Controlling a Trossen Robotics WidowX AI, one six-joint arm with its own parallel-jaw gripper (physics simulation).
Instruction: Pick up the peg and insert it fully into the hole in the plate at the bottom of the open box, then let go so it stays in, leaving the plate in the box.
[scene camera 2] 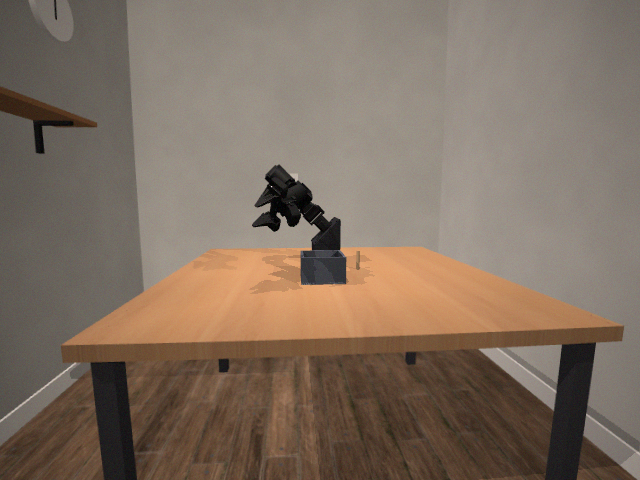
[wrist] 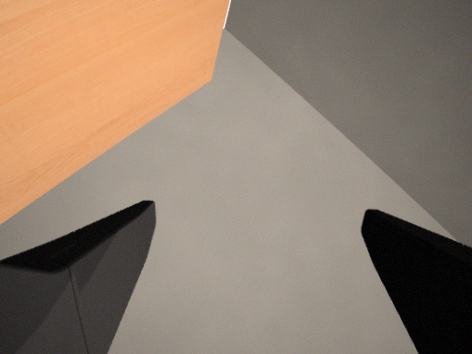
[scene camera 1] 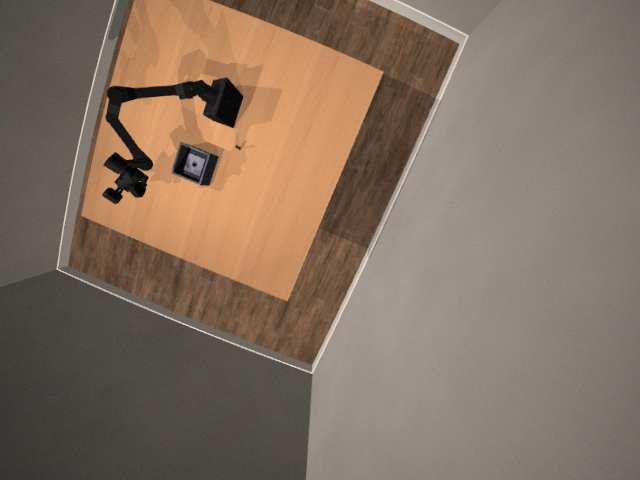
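Where they show: gripper, fingertip midpoint: [scene camera 2: 254,216] [wrist: 260,216] [scene camera 1: 113,190]; arm's base at its link origin: [scene camera 2: 326,228] [scene camera 1: 214,96].
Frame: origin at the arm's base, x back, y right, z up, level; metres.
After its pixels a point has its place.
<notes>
A small light tan peg [scene camera 1: 238,147] @[z -0.127, x -0.146, y -0.145 m] [scene camera 2: 357,259] @[z -0.120, x -0.154, y -0.137 m] stands upright on the table, to the right of the box in both scene views. An open dark blue-grey box [scene camera 1: 206,171] @[z -0.084, x -0.324, y -0.070 m] [scene camera 2: 323,268] @[z -0.105, x -0.406, y 0.002 m] stands on the table. The pale grey plate [scene camera 1: 188,163] @[z -0.105, x -0.336, y 0.040 m] lies at its bottom, with a dark hole near the plate's middle; the front wall hides the plate in scene camera 2. My gripper [scene camera 1: 107,179] @[z 0.088, x -0.575, y 0.205 m] [scene camera 2: 254,215] @[z 0.088, x -0.575, y 0.205 m] [wrist: 260,216] @[z 0.088, x -0.575, y 0.205 m] is open and empty, its fingers wide apart. It is raised high above the table, left of the box and well away from the peg.
The arm's black base [scene camera 1: 223,102] @[z 0.017, x -0.006, y -0.054 m] [scene camera 2: 326,236] @[z -0.030, x -0.084, y -0.002 m] stands behind the box in scene camera 2. The box's walls rise around the plate. The wooden table [scene camera 1: 268,206] @[z -0.163, x -0.338, y -0.408 m] [scene camera 2: 439,310] @[z -0.164, x -0.663, y -0.326 m] [wrist: 100,65] @[z -0.163, x -0.672, y 0.384 m] has one corner showing at the upper left of the wrist view.
</notes>
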